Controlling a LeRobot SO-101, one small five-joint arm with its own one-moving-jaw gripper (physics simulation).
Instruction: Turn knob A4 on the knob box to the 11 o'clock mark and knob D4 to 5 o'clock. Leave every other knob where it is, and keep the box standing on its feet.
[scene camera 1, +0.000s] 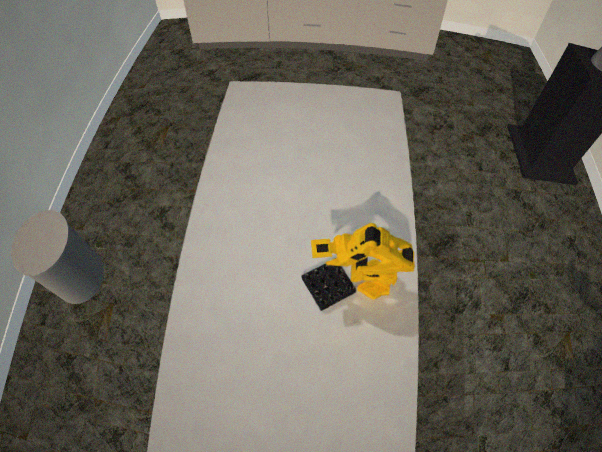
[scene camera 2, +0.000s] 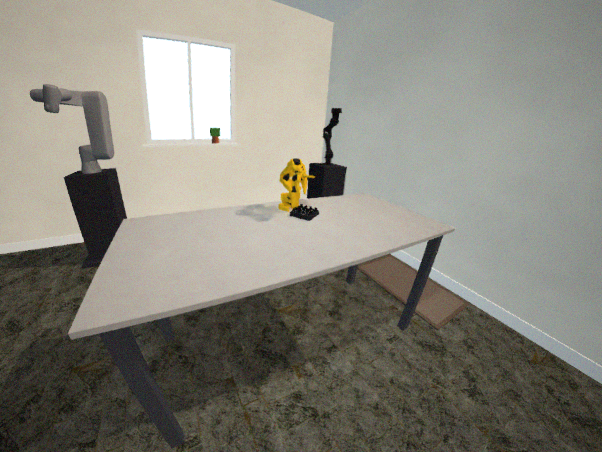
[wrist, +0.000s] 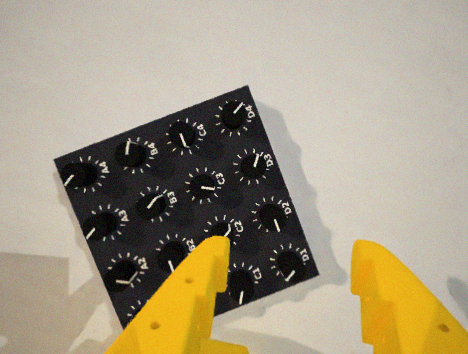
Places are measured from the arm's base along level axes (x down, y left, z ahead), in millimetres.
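Pixels of known places: end effector, tool point: (scene camera 1: 327, 262) (scene camera 2: 304, 193) (wrist: 228, 257); arm's base, origin of the base link: (scene camera 1: 366, 279) (scene camera 2: 290, 209).
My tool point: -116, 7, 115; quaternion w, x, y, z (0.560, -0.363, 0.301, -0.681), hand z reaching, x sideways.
Note:
For each thing: its top centre in the pictures, then the offset to it from my tool point, as dx, dy, dz. Level surfaces: height alone.
- black knob box, middle of its top: (wrist: 184, 224) (scene camera 1: 329, 280) (scene camera 2: 305, 208) +78, +17, -11
- Knob D4, middle of its top: (wrist: 234, 113) +79, +5, +45
- pale table, its level: dx +117
- C4, middle of its top: (wrist: 180, 134) +78, +28, +30
- D3, middle of its top: (wrist: 254, 166) +78, -9, +23
The black knob box (scene camera 1: 327, 287) (scene camera 2: 304, 213) (wrist: 172, 177) lies flat on the table, its labelled face up, turned at an angle. In the wrist view, knob A4 (wrist: 82, 174) is at the left corner, with its white line pointing lower left. Knob D4 (wrist: 232, 115) is near the top corner, with its line pointing upper right towards its label. My gripper (wrist: 290, 242) is open and empty above the box's lower part. Its left jaw covers parts of B2 and C2 and hides knob B1; its right jaw is beyond the box's right edge.
The yellow arm (scene camera 1: 372, 242) (scene camera 2: 294, 182) stands at the edge of the pale table (scene camera 1: 280, 390) (scene camera 2: 210, 265), beside the box. Other knobs, such as B4 (wrist: 130, 154), C4 (wrist: 182, 134) and D3 (wrist: 253, 166), stand close around the two named knobs.

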